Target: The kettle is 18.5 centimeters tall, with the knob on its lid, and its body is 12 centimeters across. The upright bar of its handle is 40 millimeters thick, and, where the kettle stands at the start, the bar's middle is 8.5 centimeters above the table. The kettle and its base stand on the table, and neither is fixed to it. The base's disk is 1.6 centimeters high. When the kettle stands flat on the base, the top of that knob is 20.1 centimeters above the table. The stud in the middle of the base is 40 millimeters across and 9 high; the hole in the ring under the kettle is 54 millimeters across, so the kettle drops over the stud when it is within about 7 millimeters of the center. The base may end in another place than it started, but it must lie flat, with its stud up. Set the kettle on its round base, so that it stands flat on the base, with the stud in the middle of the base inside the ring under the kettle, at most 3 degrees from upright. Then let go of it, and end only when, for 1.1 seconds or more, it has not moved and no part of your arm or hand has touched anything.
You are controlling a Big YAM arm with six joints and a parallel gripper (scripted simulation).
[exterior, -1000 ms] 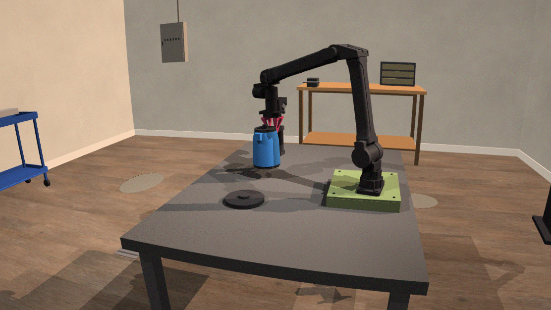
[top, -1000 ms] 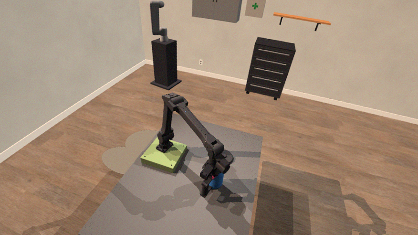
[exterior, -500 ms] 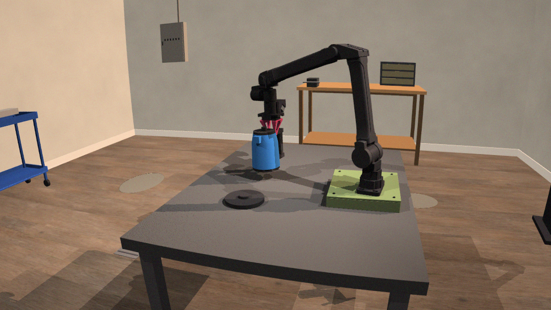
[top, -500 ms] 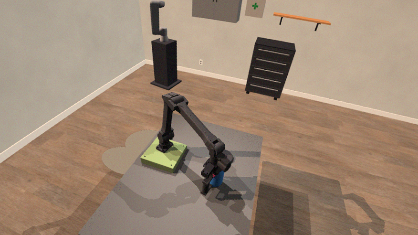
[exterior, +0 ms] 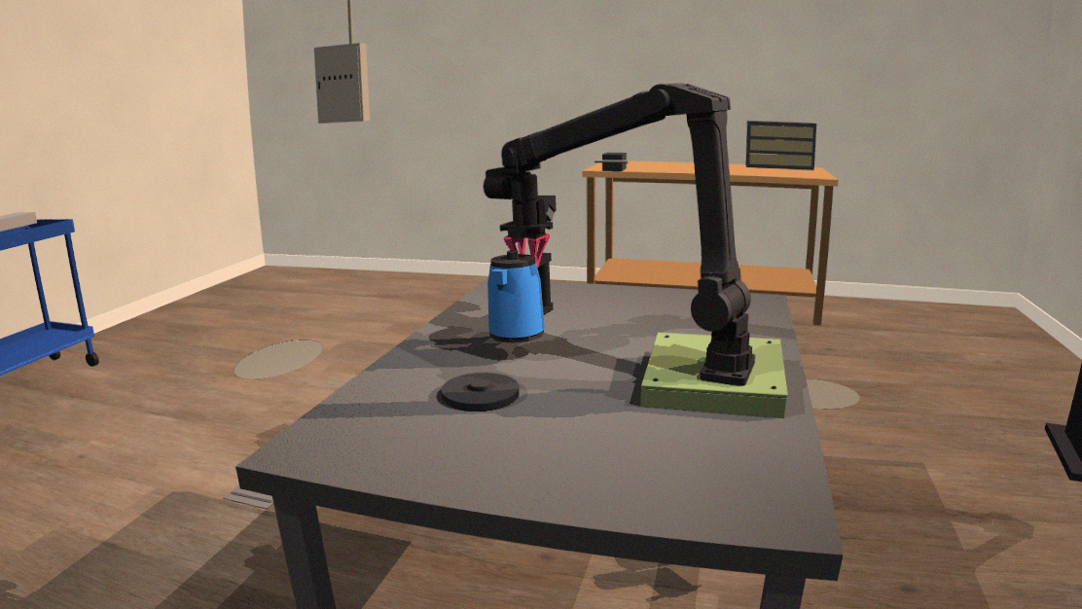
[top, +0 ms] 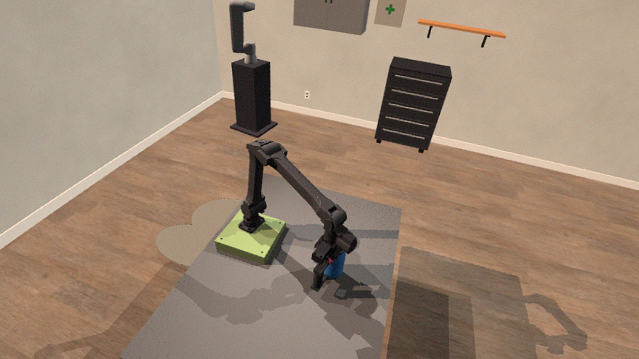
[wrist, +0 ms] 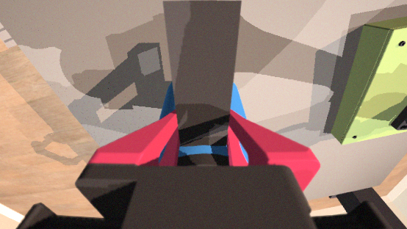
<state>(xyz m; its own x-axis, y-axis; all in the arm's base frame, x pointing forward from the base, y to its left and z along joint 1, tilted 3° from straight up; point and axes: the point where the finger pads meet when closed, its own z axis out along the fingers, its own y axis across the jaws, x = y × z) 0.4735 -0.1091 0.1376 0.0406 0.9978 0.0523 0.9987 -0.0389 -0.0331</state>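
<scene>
Now: hand 5 cm above the blue kettle and 3 cm to the right of it. Also, from my hand: round black base 29 cm to the left, 18 cm below, 4 cm behind.
</scene>
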